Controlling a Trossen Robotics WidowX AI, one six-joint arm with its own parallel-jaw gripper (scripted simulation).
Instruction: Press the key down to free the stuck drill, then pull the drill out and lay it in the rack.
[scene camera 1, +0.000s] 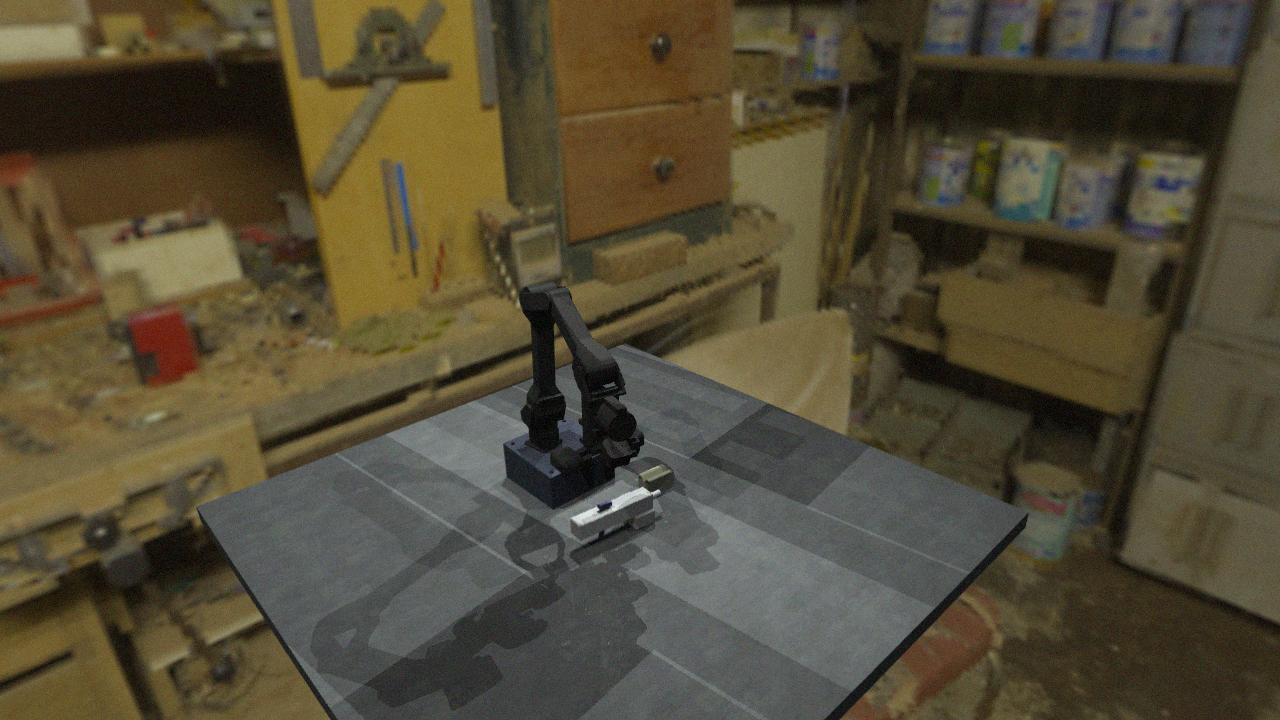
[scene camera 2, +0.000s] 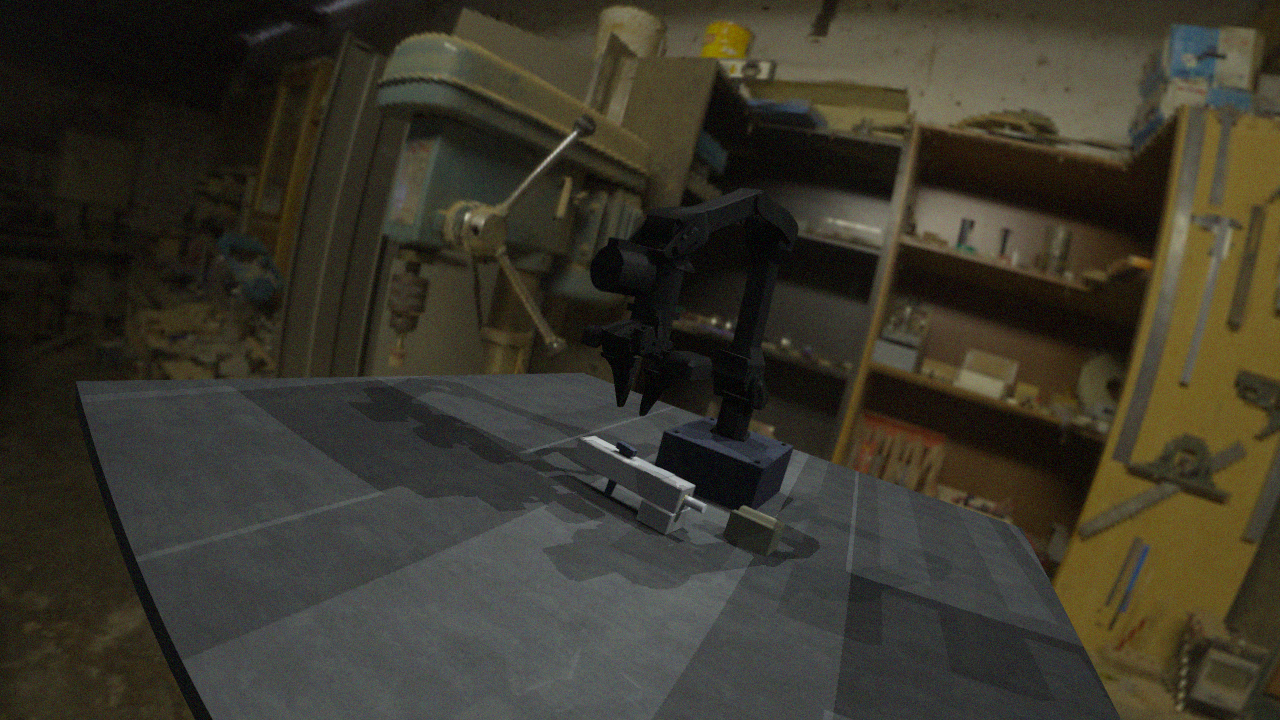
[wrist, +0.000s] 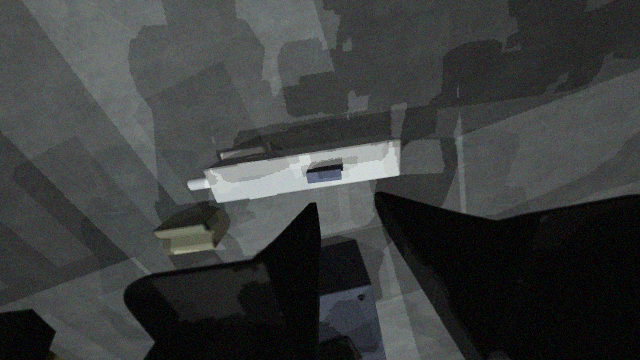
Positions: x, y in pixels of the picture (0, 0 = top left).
Scene:
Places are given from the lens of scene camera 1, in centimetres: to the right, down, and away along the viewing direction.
my gripper (scene camera 1: 599, 484): -8, 25, 151
rack (scene camera 1: 658, 478): 4, 26, 170

